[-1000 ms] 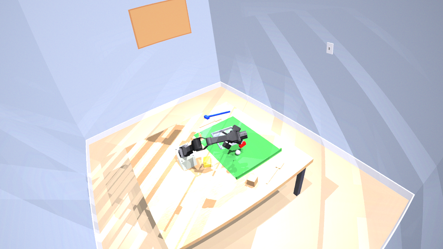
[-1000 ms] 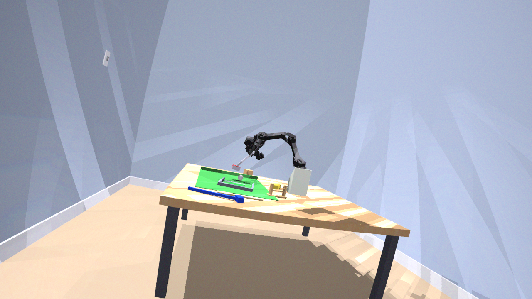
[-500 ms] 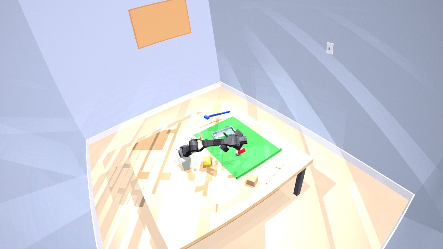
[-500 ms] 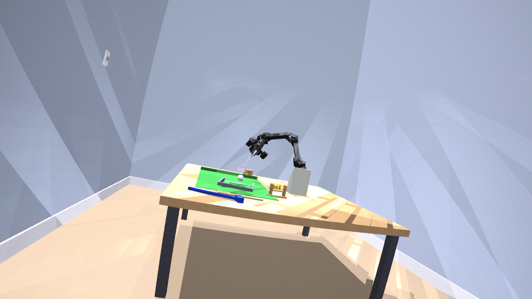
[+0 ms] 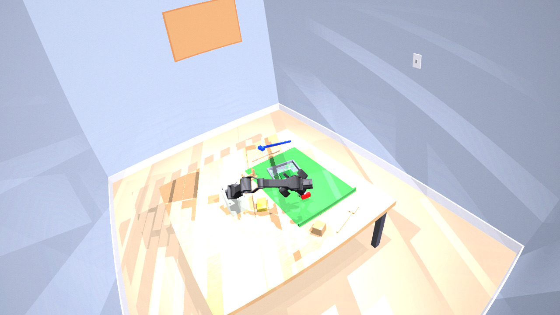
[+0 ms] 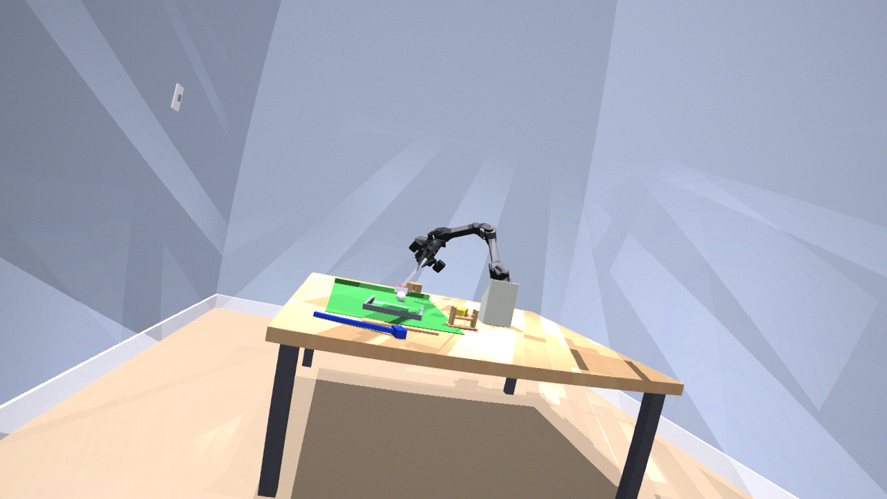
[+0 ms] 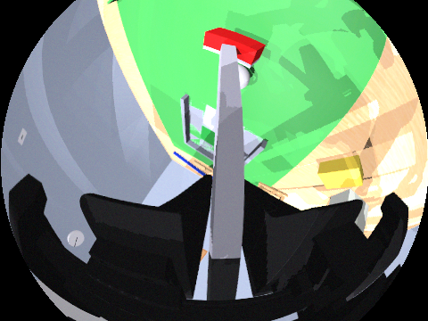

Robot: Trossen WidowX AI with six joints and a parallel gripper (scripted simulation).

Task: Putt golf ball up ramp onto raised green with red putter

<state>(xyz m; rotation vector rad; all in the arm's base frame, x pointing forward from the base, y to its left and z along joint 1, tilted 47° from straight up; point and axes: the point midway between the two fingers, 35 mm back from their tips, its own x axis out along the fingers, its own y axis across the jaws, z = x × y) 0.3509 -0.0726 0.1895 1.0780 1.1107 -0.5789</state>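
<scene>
Right now my gripper tip is 150 mm above the white golf ball, 60 mm short of it and 30 mm to the right of it. Also, from my gripper tip: yellow block 200 mm behind, 160 mm below, 90 mm to the left; then tan block 300 mm to the right, 140 mm below, 10 mm behind; then wooden rack 400 mm to the left, 170 mm behind, 140 mm below.
</scene>
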